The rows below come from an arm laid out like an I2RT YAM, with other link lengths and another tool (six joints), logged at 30 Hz.
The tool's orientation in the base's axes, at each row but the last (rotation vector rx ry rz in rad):
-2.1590, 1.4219, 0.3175
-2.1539, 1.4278, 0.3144
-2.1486, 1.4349, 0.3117
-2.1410, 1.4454, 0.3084
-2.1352, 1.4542, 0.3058
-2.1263, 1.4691, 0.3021
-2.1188, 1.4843, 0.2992
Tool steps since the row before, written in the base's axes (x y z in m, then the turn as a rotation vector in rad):
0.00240, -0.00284, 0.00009, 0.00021, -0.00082, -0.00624
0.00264, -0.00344, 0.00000, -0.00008, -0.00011, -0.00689
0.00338, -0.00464, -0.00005, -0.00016, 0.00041, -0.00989
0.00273, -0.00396, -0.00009, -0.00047, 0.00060, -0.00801
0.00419, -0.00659, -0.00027, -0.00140, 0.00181, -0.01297
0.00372, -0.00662, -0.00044, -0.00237, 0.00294, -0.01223
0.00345, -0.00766, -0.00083, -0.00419, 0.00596, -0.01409
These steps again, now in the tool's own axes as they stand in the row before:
0.00317, -0.00133, -0.00141, 0.00364, 0.00193, 0.00476
0.00378, -0.00136, -0.00163, 0.00327, 0.00218, 0.00566
0.00504, -0.00169, -0.00216, 0.00423, 0.00300, 0.00843
0.00426, -0.00133, -0.00180, 0.00308, 0.00267, 0.00694
0.00699, -0.00192, -0.00291, 0.00407, 0.00467, 0.01162
0.00691, -0.00152, -0.00280, 0.00245, 0.00504, 0.01151
0.00782, -0.00098, -0.00302, 0.00021, 0.00649, 0.01447

